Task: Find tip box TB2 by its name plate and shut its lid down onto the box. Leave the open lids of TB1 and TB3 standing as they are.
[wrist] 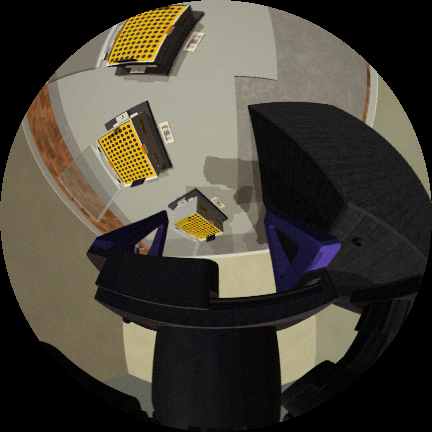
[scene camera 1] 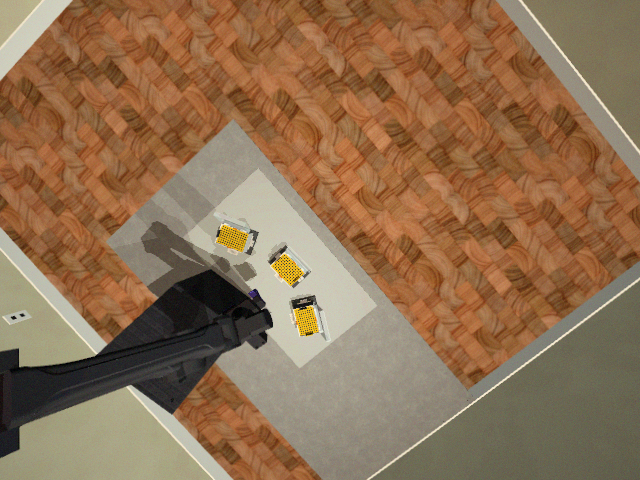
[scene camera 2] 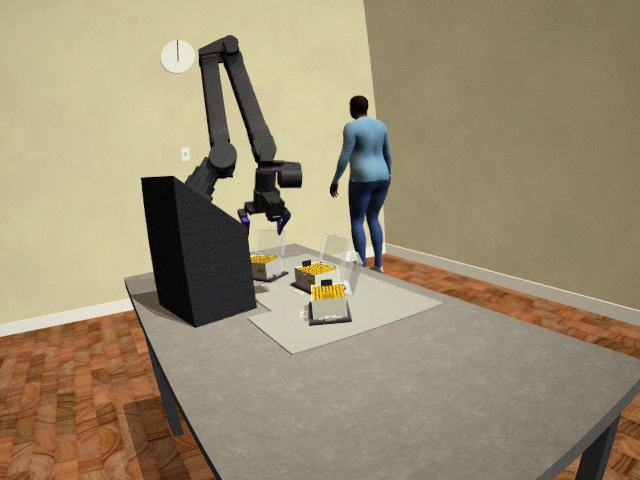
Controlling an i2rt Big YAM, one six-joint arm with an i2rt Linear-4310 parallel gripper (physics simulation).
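Places are measured from the arm's base along level axes (x ahead, y left, z up), in millimetres.
Pixels of known places: gripper, fingertip midpoint: point(wrist: 215, 215) point(scene camera 1: 245, 297) point(scene camera 2: 263, 236); arm's base at its link origin: point(scene camera 2: 193, 197).
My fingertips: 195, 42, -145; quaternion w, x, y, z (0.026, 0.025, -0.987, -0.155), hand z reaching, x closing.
Observation:
Ahead of a thing's pixels: the offset from my fingertips to its top centre, as dx, dy, dz. "spot": to the spot under its first point. Level surfaces: height alone.
My gripper point(scene camera 1: 257, 316) point(scene camera 2: 263, 228) point(wrist: 215, 215) is open and empty, well above the boxes. Three white tip boxes with yellow racks stand on dark bases, clear lids upright. The middle one, TB3 @(+151, -4, -106) point(scene camera 1: 287, 269) point(scene camera 2: 316, 277) point(wrist: 129, 152), has a readable plate; its lid @(spot: +223, +17, -75) point(scene camera 2: 334, 248) point(wrist: 94, 181) is open. TB1 point(scene camera 1: 307, 320) point(scene camera 2: 329, 306) point(wrist: 149, 36) is nearest scene camera 2, its lid point(scene camera 1: 324, 322) open. TB2 @(+29, +223, -106) point(scene camera 1: 232, 238) point(scene camera 2: 267, 268) point(wrist: 198, 228) is farthest from that camera; its plate @(spot: -26, +183, -179) point(wrist: 218, 202) is too small to read. Its lid @(+83, +263, -27) point(scene camera 1: 235, 222) point(scene camera 2: 270, 241) stands open.
A tall black slanted block point(scene camera 1: 170, 330) point(scene camera 2: 206, 258) point(wrist: 310, 145) stands on the grey table @(dz -184) point(scene camera 1: 392, 387) point(scene camera 2: 387, 413) beside the arm. The boxes stand on a pale mat @(dz -181) point(scene camera 1: 341, 289) point(scene camera 2: 403, 304) point(wrist: 215, 100). A person point(scene camera 2: 368, 149) stands beyond the table.

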